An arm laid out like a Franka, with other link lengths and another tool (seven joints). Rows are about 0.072 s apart.
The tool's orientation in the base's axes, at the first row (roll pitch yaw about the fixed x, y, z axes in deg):
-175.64 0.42 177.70
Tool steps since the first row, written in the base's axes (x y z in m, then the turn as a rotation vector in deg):
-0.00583 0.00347 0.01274 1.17 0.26 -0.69
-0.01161 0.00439 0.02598 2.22 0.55 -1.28
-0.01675 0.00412 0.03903 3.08 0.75 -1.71
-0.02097 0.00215 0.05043 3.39 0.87 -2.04
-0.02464 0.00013 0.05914 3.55 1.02 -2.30
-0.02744 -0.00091 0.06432 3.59 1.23 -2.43
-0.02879 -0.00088 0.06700 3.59 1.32 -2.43
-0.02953 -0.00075 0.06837 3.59 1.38 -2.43
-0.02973 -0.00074 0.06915 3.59 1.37 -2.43
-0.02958 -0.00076 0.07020 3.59 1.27 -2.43
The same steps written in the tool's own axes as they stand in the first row. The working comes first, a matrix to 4 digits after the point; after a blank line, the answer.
The tool's axes in the first row as the columns of a matrix, in the base's axes (used below as rounded here):
-0.9992 0.0406 0.0043
0.0401 0.9963 -0.0763
-0.0073 -0.0760 -0.9971

0.00587 0.00225 -0.01299 -1.15 0.36 0.67
0.01159 0.00193 -0.02629 -2.19 0.74 1.24
0.01662 0.00046 -0.03930 -3.03 1.00 1.66
0.02067 -0.00254 -0.05054 -3.34 1.16 1.98
0.02419 -0.00537 -0.05908 -3.49 1.34 2.23
0.02691 -0.00691 -0.06418 -3.52 1.56 2.34
0.02824 -0.00714 -0.06686 -3.52 1.65 2.34
0.02898 -0.00714 -0.06824 -3.51 1.71 2.33
0.02917 -0.00720 -0.06902 -3.51 1.70 2.33
0.02901 -0.00729 -0.07007 -3.52 1.60 2.34

